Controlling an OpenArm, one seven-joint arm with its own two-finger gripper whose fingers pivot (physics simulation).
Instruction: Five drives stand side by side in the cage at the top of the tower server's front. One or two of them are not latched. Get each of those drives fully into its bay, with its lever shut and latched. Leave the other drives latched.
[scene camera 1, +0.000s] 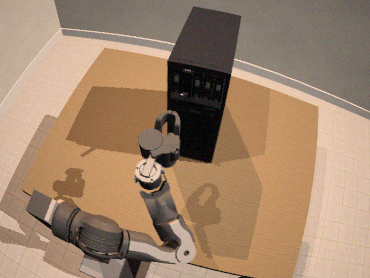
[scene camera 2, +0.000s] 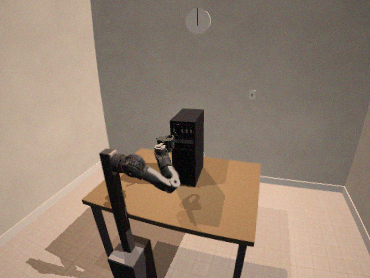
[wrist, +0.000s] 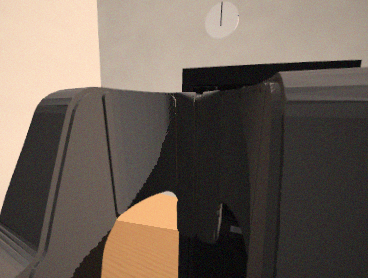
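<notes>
The black tower server (scene camera 1: 204, 45) (scene camera 2: 193, 116) (wrist: 320, 66) stands upright; the fingers hide most of its front in the wrist view. In scene camera 1, the leftmost drive (scene camera 1: 176, 78) and the three right-hand drives (scene camera 1: 197, 82) (scene camera 1: 208, 85) (scene camera 1: 218, 87) look upright in the cage. At the second bay from the left, a small bright lever tip (scene camera 1: 183, 94) shows low and forward, so that lever looks swung out. Whether the drives are fully seated is too small to tell. My gripper (scene camera 1: 170, 114) (scene camera 2: 170, 137) (wrist: 204, 163) is shut and empty, in front of the tower's left side, below the cage.
The tower stands on the wooden table (scene camera 1: 285, 120) (scene camera 2: 235, 200) (wrist: 145, 250), towards its back edge. My arm (scene camera 1: 160, 205) (scene camera 2: 162, 160) reaches in from the front left. A grey wall (scene camera 1: 300, 60) (scene camera 2: 300, 50) (wrist: 150, 45) rises behind the tower.
</notes>
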